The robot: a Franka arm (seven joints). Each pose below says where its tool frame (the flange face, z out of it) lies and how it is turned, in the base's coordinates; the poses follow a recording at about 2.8 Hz.
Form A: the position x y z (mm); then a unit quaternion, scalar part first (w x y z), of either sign.
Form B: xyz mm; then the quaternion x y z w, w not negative. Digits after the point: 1 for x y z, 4 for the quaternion.
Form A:
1: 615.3, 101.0, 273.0, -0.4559, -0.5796, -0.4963, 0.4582
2: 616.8, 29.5, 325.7, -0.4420, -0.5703, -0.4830, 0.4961
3: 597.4, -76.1, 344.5, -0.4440, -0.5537, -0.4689, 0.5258
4: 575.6, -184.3, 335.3, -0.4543, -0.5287, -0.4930, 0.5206
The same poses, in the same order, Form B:
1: 615.3, 101.0, 273.0, 0.5796, 0.4963, -0.4582, 0.4559
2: 616.8, 29.5, 325.7, 0.5703, 0.4830, -0.4961, 0.4420
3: 597.4, -76.1, 344.5, 0.5537, 0.4689, -0.5258, 0.4440
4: 575.6, -184.3, 335.3, 0.5287, 0.4930, -0.5206, 0.4543
